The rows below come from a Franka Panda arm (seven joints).
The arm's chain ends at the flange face. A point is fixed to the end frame.
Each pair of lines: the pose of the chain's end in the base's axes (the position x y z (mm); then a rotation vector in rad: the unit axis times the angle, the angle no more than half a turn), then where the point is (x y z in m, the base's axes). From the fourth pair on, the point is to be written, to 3 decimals.
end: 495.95 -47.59 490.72 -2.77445 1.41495 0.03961
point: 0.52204 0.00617 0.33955
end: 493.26 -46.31 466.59 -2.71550 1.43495 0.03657
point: 0.52409 0.01224 0.31812
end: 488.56 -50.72 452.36 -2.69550 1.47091 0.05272
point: 0.51943 0.00782 0.30389
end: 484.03 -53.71 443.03 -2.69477 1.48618 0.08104
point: 0.512 0.005 0.294
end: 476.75 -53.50 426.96 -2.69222 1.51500 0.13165
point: 0.501 0.005 0.277
